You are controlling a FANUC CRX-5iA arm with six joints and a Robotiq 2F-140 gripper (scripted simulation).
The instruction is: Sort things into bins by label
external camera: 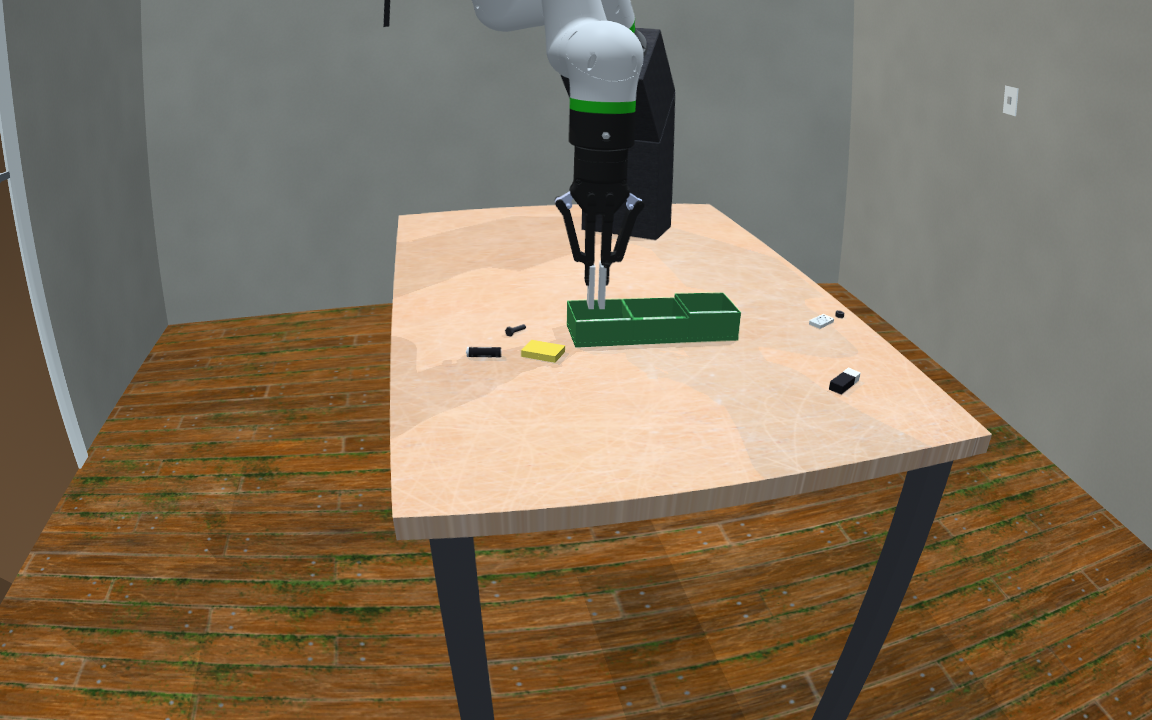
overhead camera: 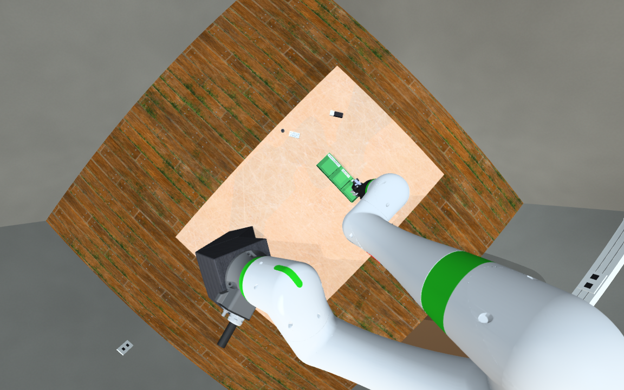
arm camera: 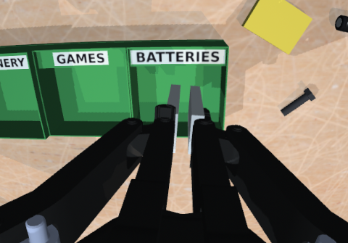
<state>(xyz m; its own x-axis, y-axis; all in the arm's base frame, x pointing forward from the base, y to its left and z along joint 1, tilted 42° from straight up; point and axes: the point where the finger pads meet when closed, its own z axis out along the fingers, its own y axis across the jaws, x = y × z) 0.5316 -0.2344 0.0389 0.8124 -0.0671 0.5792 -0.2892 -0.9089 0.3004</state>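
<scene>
My hand is 9 cm to the right of the green three-part bin, 6 cm above it and 3 cm short of it. The rest, counted from my hand: black bolt 11 cm to the right, 7 cm below, 5 cm behind; then yellow pad 10 cm to the right, 7 cm below, 4 cm ahead; then black battery 18 cm to the right, 7 cm below, 1 cm ahead.
</scene>
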